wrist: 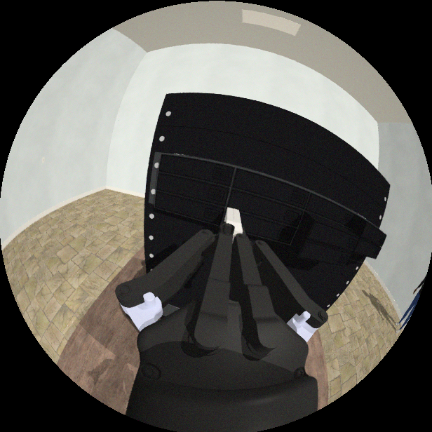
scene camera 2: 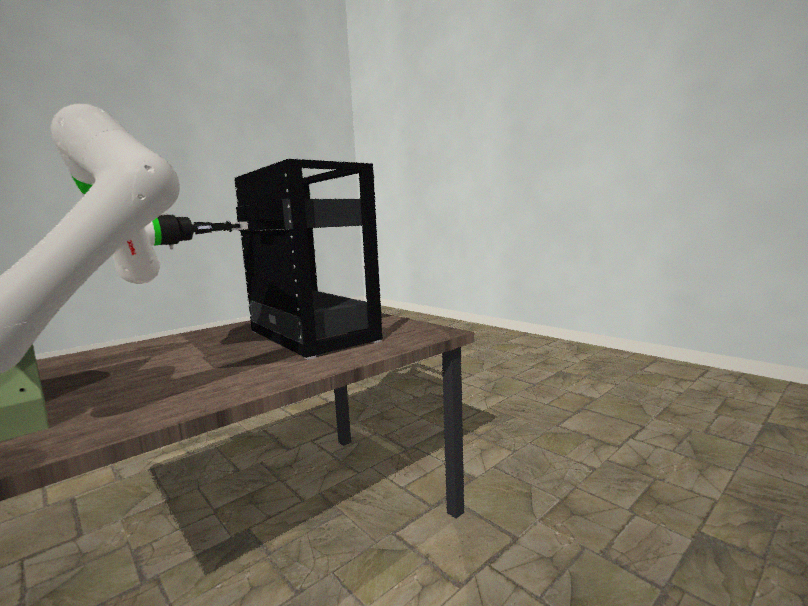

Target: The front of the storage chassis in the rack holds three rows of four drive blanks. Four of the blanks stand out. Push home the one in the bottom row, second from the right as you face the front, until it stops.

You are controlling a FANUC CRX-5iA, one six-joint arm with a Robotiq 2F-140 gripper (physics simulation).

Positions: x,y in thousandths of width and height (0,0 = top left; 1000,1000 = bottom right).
Scene:
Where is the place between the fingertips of the gripper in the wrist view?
534,503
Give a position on a black rack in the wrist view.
At 689,432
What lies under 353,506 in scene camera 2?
A black rack.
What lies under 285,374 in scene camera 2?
The gripper.

